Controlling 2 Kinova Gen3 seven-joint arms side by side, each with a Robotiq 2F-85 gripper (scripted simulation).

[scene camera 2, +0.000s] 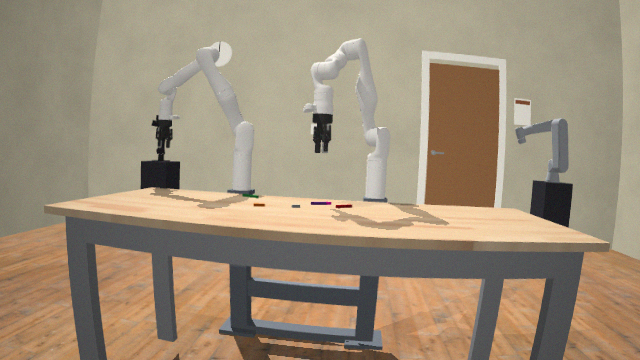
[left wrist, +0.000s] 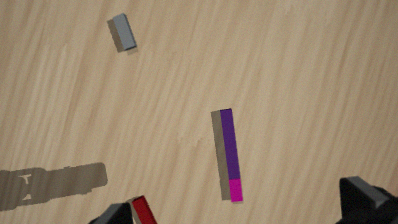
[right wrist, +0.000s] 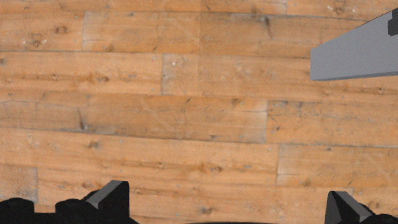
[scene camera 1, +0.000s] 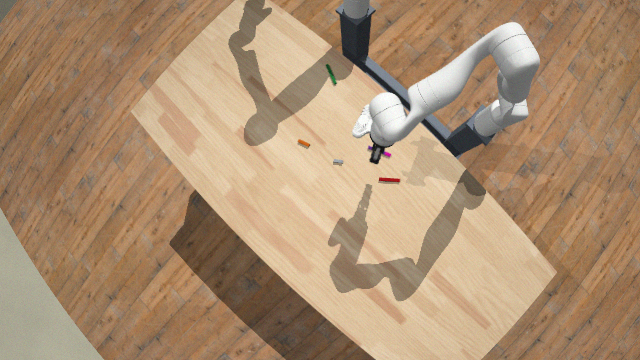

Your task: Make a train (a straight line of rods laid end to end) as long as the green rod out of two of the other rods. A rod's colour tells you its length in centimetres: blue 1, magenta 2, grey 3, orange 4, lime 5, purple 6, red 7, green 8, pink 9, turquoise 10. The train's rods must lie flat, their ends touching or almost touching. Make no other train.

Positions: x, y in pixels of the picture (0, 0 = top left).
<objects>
A purple rod (left wrist: 226, 114) is 35 cm from the lens.
</objects>
